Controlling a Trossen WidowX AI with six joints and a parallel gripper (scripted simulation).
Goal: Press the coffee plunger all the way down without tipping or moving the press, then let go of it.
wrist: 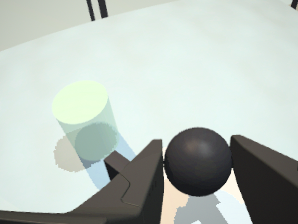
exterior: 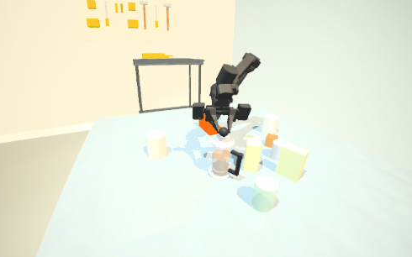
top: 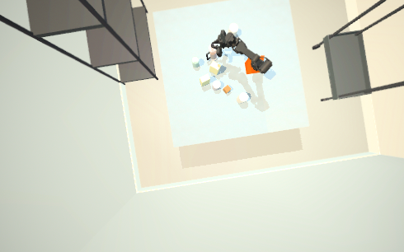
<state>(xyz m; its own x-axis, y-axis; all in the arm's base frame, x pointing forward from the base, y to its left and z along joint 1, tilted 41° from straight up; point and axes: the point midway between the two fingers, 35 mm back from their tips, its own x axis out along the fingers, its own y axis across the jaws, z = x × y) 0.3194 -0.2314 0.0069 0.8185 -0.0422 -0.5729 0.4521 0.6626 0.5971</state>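
The coffee press is 2 cm to the left of my gripper tip and 9 cm below it. From my gripper tip the other things lie so: orange block (7 cm behind, 35 cm to the left, 15 cm below).
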